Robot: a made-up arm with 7 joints. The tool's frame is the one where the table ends. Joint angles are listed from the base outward.
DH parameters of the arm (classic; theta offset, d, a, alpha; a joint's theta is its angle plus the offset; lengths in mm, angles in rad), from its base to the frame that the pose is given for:
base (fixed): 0.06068 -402.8 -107 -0.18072
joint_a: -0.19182 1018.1 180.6 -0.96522
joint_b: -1.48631 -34 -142 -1.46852
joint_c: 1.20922 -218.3 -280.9 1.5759
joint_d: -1.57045 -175 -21.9 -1.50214
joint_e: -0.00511 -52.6 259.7 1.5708
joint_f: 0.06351 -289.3 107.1 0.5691
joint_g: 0 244.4 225.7 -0.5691
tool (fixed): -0.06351 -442.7 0 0
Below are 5 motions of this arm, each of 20 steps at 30 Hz.
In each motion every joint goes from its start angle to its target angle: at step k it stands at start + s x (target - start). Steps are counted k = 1, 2, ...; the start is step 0. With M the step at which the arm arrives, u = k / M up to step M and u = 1 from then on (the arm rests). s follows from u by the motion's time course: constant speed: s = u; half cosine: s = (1 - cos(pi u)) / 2; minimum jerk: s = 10 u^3 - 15 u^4 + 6 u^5.
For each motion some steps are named. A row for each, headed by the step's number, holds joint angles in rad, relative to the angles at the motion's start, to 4 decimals.
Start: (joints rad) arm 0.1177 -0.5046 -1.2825 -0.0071 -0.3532 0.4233 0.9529
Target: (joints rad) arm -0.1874 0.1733 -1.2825 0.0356 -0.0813 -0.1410 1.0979
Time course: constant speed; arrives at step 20
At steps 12, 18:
12: -0.1831 0.4067 0.0000 0.0256 0.1631 -0.3386 0.0870
18: -0.2746 0.6101 0.0000 0.0384 0.2447 -0.5079 0.1305

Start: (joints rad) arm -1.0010 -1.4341 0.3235 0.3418 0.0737 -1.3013 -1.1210
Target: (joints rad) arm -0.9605 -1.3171 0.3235 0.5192 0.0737 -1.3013 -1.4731
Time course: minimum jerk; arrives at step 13
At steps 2, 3, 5, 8, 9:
2: 0.0012 0.0033 0.0000 0.0051 0.0000 0.0000 -0.0100
3: 0.0034 0.0099 0.0000 0.0150 0.0000 0.0000 -0.0297
5: 0.0118 0.0341 0.0000 0.0517 0.0000 0.0000 -0.1025
8: 0.0287 0.0829 0.0000 0.1257 0.0000 0.0000 -0.2496
9: 0.0335 0.0967 0.0000 0.1466 0.0000 0.0000 -0.2910

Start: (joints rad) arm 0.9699 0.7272 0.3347 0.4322 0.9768 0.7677 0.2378
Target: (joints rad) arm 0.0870 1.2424 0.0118 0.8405 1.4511 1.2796 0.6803
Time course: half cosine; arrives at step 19
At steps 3, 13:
3: -0.0532 0.0310 -0.0195 0.0246 0.0286 0.0308 0.0267
13: -0.6829 0.3985 -0.2498 0.3158 0.3669 0.3959 0.3423

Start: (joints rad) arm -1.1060 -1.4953 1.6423 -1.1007 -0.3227 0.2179 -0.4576
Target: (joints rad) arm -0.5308 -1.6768 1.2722 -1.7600 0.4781 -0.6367 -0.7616
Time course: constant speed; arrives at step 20
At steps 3, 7, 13, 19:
3: 0.0863 -0.0272 -0.0555 -0.0989 0.1201 -0.1282 -0.0456
7: 0.2013 -0.0635 -0.1295 -0.2308 0.2803 -0.2991 -0.1064
13: 0.3739 -0.1180 -0.2406 -0.4285 0.5205 -0.5555 -0.1976
19: 0.5464 -0.1724 -0.3516 -0.6263 0.7608 -0.8119 -0.2888

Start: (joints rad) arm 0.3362 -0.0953 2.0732 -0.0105 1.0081 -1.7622 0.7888
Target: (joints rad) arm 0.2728 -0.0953 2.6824 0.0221 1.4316 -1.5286 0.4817
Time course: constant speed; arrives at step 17
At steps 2, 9, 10, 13, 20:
2: -0.0075 0.0000 0.0717 0.0038 0.0498 0.0275 -0.0361
9: -0.0336 0.0000 0.3225 0.0173 0.2242 0.1237 -0.1626
10: -0.0373 0.0000 0.3584 0.0192 0.2491 0.1374 -0.1806
13: -0.0485 0.0000 0.4659 0.0249 0.3239 0.1786 -0.2348
20: -0.0634 0.0000 0.6092 0.0326 0.4235 0.2336 -0.3071

